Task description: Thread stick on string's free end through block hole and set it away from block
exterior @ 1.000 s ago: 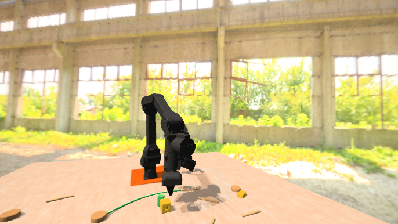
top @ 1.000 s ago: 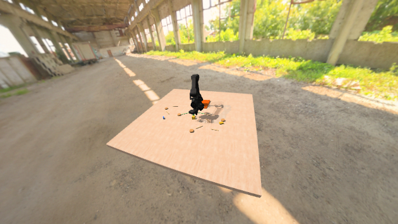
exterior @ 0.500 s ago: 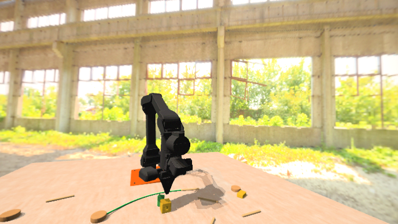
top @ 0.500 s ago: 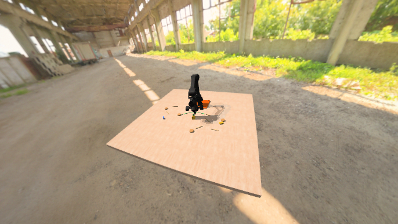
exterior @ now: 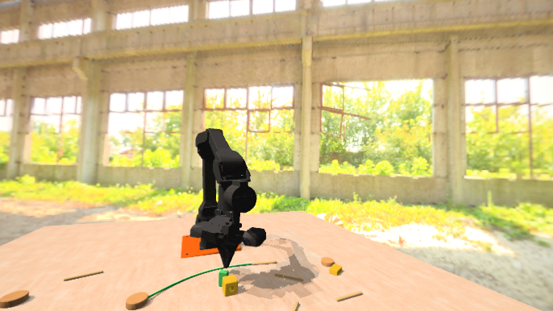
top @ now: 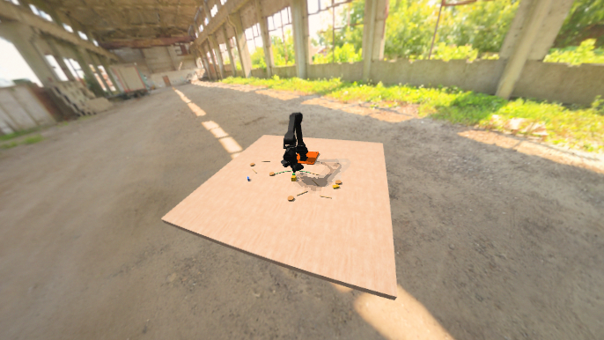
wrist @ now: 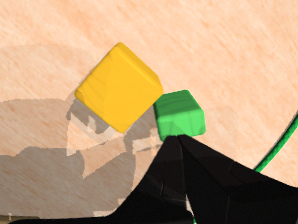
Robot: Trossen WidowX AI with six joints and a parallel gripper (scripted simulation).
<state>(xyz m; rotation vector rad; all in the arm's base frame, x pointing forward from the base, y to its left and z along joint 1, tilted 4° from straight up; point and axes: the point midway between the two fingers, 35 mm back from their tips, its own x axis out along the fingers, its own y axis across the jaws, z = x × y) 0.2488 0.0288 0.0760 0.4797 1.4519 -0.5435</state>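
My gripper tip is 10 mm to the left of the small green block and 20 mm above it. The rest, counted from my gripper tip: small blue piece: 120 mm ahead, 330 mm to the right, 30 mm below; thin wooden stick: 80 mm behind, 110 mm to the left, 40 mm below.
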